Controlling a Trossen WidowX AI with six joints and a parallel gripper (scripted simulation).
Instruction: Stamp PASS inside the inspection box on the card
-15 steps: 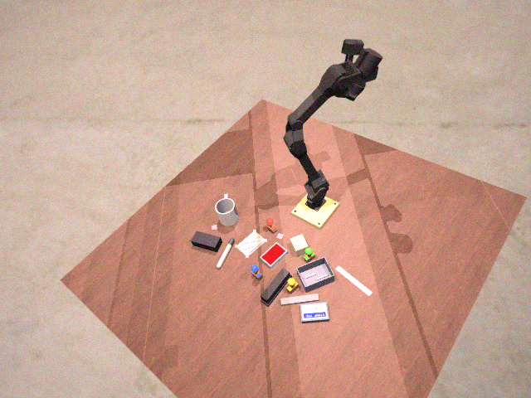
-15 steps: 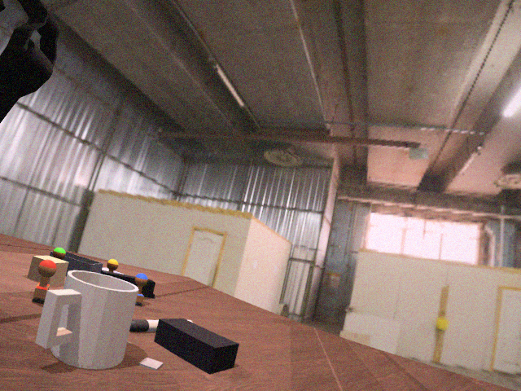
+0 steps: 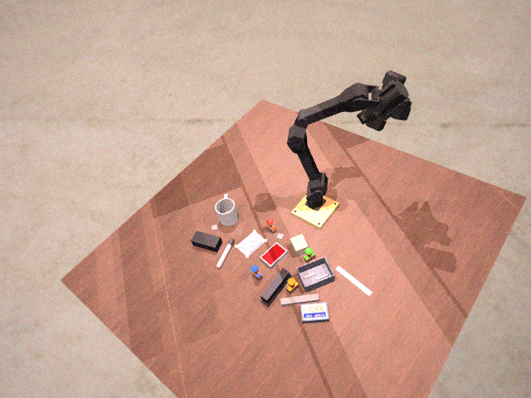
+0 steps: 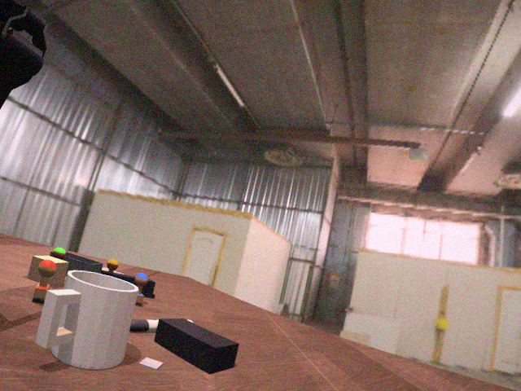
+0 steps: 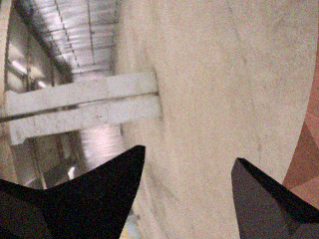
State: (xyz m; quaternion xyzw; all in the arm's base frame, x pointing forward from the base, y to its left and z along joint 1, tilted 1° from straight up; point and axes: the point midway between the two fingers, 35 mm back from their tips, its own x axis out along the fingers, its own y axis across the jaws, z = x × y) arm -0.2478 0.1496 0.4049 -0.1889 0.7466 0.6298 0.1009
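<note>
My gripper tip is 49 cm short of the green-knobbed stamp, 39 cm above it and 1 cm to the left of it. From my gripper tip the other things lie so: grey tray 54 cm ahead, 40 cm below, 6 cm to the left; red-knobbed stamp 47 cm ahead, 39 cm below, 21 cm to the right; tan cube 48 cm ahead, 39 cm below, 6 cm to the right.
</note>
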